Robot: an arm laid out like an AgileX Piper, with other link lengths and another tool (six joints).
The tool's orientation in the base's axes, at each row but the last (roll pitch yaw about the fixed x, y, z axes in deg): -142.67 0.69 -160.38; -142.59 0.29 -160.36; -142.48 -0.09 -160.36; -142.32 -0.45 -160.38; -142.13 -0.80 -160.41; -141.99 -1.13 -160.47; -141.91 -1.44 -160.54
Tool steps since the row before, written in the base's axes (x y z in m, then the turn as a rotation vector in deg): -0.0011 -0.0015 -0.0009 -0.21 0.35 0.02; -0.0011 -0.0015 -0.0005 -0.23 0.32 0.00; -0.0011 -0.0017 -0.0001 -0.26 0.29 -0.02; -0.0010 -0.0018 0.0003 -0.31 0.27 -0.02; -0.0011 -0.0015 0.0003 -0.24 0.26 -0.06; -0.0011 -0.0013 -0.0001 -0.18 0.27 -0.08; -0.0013 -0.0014 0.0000 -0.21 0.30 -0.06
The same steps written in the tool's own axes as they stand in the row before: 0.0016 -0.0003 0.0013 0.08 0.31 -0.26; 0.0015 -0.0005 0.0010 0.11 0.30 -0.23; 0.0016 -0.0009 0.0008 0.15 0.30 -0.20; 0.0015 -0.0013 0.0006 0.20 0.30 -0.20; 0.0015 -0.0010 0.0004 0.14 0.29 -0.15; 0.0015 -0.0006 0.0006 0.08 0.30 -0.13; 0.0017 -0.0007 0.0006 0.10 0.32 -0.17
